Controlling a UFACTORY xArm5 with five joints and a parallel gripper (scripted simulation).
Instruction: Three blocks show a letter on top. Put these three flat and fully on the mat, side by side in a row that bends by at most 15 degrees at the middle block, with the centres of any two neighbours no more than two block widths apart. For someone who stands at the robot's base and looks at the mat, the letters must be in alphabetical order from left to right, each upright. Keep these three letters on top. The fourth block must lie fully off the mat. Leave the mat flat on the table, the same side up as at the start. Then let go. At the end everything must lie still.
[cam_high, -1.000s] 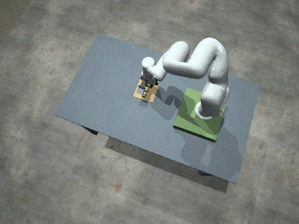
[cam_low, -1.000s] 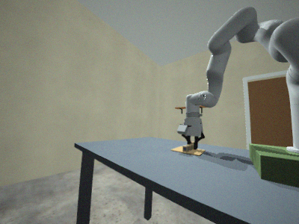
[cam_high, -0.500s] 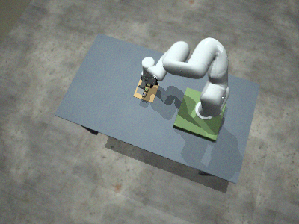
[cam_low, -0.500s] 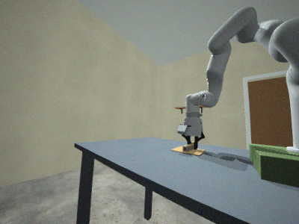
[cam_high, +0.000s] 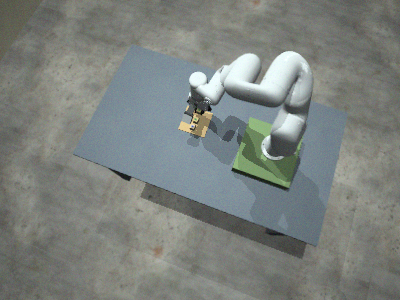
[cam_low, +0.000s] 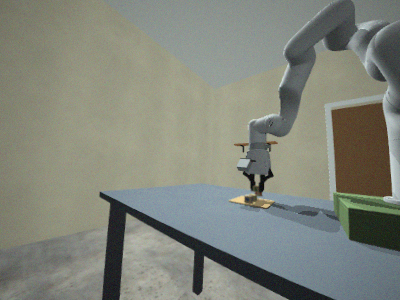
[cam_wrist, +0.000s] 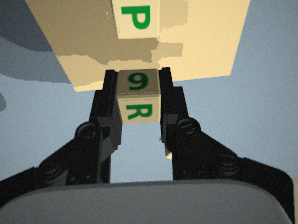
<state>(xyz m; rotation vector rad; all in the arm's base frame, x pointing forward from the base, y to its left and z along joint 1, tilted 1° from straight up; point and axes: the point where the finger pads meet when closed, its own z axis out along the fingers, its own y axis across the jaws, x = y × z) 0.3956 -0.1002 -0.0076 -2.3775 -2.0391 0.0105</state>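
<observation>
Right now my hand is 10 mm short of the block, 40 mm to the right of it and 40 mm above it. From my hand the other things lie so: mat: 10 mm ahead, 40 mm to the left, 60 mm below.
</observation>
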